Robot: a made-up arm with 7 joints. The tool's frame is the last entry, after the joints.
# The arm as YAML. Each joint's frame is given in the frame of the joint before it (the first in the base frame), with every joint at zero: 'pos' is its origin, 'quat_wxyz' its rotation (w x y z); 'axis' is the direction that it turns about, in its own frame. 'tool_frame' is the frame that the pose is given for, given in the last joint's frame.
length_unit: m
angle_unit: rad
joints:
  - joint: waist
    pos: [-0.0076, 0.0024, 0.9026]
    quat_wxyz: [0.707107, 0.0, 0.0, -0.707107]
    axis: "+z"
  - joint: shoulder
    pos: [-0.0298, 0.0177, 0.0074]
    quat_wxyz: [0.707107, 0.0, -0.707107, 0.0]
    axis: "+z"
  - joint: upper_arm
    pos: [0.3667, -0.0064, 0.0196]
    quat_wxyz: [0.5, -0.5, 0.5, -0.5]
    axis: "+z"
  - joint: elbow
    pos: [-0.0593, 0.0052, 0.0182]
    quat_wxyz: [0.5, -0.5, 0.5, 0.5]
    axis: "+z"
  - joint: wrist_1
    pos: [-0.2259, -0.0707, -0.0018]
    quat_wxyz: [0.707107, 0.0, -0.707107, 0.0]
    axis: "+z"
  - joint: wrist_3
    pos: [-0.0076, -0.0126, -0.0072]
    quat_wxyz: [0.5, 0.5, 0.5, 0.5]
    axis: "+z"
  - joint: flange
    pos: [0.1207, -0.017, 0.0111]
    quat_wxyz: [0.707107, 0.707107, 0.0, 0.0]
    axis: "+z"
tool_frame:
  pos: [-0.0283, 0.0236, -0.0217]
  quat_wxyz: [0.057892, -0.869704, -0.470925, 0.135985]
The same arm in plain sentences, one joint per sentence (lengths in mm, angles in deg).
The arm has seven revolute joints in a row. What follows holds with every joint at zero, and every direction is one of the base frame's. The first joint is mounted 7.6 mm along -x and 2.4 mm along +y and 902.6 mm along +z from the base frame's origin and turns about +z. The second joint is mounted 17.7 mm along +x and 29.8 mm along +y and 7.4 mm along +z from the first joint and turns about +y. The third joint is mounted 6.4 mm along -x and 19.6 mm along +y and 366.7 mm along +z from the second joint and turns about +z. The fourth joint is mounted 59.3 mm along +x and 5.2 mm along -y and 18.2 mm along +z from the third joint and turns about -y. The fifth joint is mounted 70.7 mm along -x and 1.8 mm along +y and 225.9 mm along +z from the fourth joint and turns about +z. The sixth joint is mounted 12.6 mm along -x and 7.6 mm along +y and 7.2 mm along -z from the fifth joint and turns about -y. The seventh joint is mounted 120.7 mm along +x and 11.1 mm along -y and 17.0 mm along -z from the sixth joint and turns about -z. The tool frame, which is the frame that the pose is given for, is mounted 28.3 mm along -x and 23.6 mm along -y and 21.7 mm along +z from the seventh joint; its axes are the base frame's turned by roll 13.45, pitch -10.49 and yaw -58.11 deg (as in URDF: about the fixed x, then y, then z).
